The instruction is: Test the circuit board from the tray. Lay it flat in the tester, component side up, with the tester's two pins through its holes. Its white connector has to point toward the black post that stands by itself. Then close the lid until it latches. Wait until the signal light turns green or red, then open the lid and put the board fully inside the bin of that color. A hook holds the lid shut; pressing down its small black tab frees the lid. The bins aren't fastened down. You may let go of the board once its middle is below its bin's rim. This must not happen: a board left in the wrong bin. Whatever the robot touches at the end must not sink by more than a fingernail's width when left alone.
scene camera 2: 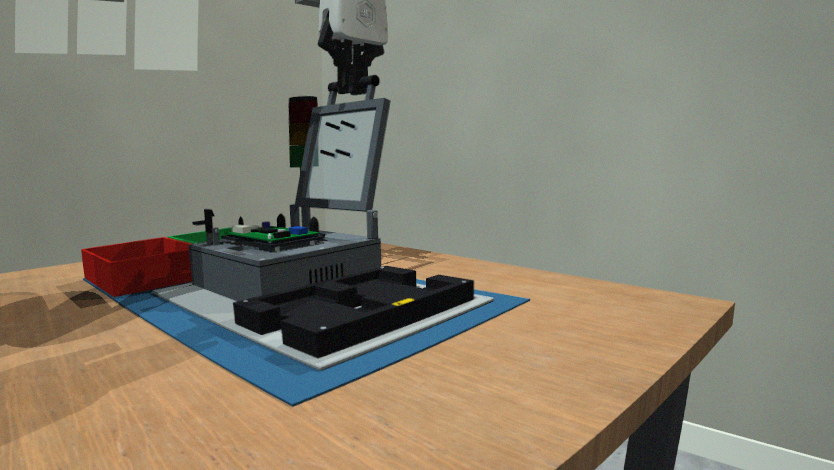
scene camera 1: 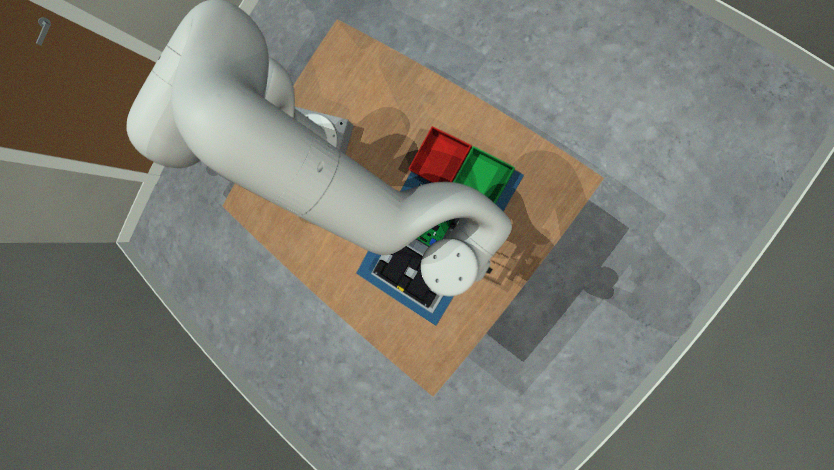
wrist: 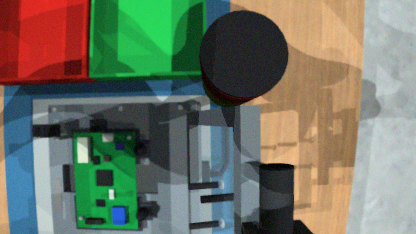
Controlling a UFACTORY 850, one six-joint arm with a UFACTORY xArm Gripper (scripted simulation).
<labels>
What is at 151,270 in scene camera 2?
A red bin.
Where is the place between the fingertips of my gripper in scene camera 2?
352,93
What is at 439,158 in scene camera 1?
A red bin.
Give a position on a green bin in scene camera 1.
482,171
</labels>
